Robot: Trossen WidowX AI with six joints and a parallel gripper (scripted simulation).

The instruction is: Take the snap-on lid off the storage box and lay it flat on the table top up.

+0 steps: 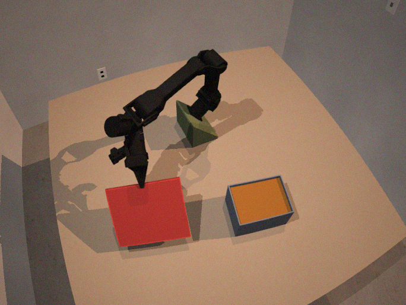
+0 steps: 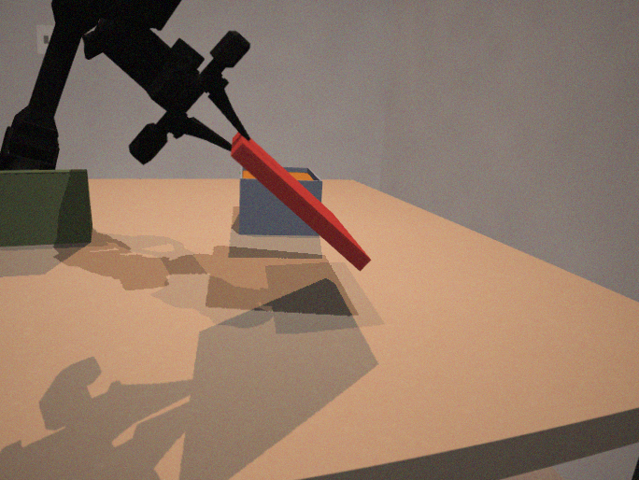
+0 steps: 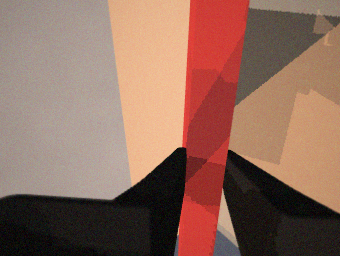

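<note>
My gripper is now 9 cm short of the red lid and 7 cm above it. The rest, counted from my hand: blue storage box (36 cm to the left, 15 cm below, 12 cm ahead).
</note>
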